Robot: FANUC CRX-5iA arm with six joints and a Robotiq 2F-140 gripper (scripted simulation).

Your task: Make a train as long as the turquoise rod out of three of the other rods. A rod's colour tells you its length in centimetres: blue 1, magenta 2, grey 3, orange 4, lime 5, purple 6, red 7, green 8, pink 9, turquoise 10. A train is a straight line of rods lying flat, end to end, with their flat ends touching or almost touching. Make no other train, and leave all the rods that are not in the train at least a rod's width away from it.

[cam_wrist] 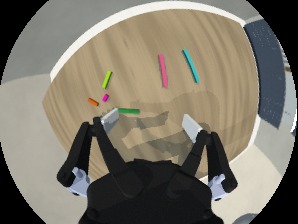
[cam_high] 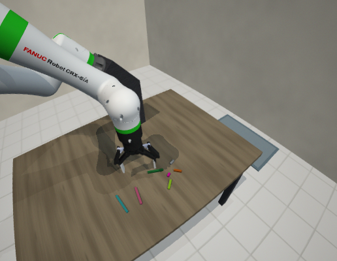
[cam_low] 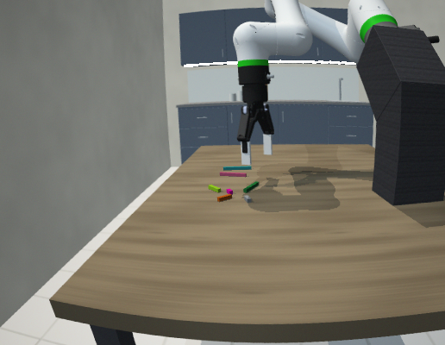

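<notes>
The magenta rod lies 12 cm to the left of my hand, 7 cm below it and 7 cm ahead of it. Round my hand: green rod: 7 cm to the left, 7 cm below, 1 cm ahead; pink rod: 9 cm ahead, 7 cm below, 6 cm to the right; lime rod: 12 cm ahead, 10 cm to the left, 7 cm below.
</notes>
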